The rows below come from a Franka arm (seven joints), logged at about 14 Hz.
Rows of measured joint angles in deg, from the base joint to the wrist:
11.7, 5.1, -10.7, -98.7, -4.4, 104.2, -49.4
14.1, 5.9, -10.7, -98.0, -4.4, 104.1, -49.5
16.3, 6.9, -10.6, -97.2, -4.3, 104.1, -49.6
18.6, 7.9, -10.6, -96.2, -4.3, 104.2, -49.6
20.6, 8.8, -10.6, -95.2, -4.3, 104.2, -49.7
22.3, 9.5, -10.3, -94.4, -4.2, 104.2, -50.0
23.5, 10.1, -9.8, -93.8, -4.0, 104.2, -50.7
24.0, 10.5, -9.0, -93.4, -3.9, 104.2, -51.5
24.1, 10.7, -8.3, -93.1, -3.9, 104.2, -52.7
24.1, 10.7, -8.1, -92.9, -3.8, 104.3, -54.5
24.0, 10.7, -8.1, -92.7, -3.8, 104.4, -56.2
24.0, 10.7, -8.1, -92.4, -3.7, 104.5, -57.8
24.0, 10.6, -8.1, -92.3, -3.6, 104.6, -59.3
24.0, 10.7, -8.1, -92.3, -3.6, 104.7, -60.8
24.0, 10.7, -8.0, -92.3, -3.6, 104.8, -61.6
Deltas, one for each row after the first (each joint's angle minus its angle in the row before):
2.4, 0.8, 0.0, 0.7, 0.0, -0.1, -0.1
2.2, 1.0, 0.1, 0.8, 0.1, 0.0, -0.1
2.3, 1.0, 0.0, 1.0, 0.0, 0.1, 0.0
2.0, 0.9, 0.0, 1.0, 0.0, 0.0, -0.1
1.7, 0.7, 0.3, 0.8, 0.1, 0.0, -0.3
1.2, 0.6, 0.5, 0.6, 0.2, 0.0, -0.7
0.5, 0.4, 0.8, 0.4, 0.1, 0.0, -0.8
0.1, 0.2, 0.7, 0.3, 0.0, 0.0, -1.2
0.0, 0.0, 0.2, 0.2, 0.1, 0.1, -1.8
-0.1, 0.0, 0.0, 0.2, 0.0, 0.1, -1.7
0.0, 0.0, 0.0, 0.3, 0.1, 0.1, -1.6
0.0, -0.1, 0.0, 0.1, 0.1, 0.1, -1.5
0.0, 0.1, 0.0, 0.0, 0.0, 0.1, -1.5
0.0, 0.0, 0.1, 0.0, 0.0, 0.1, -0.8

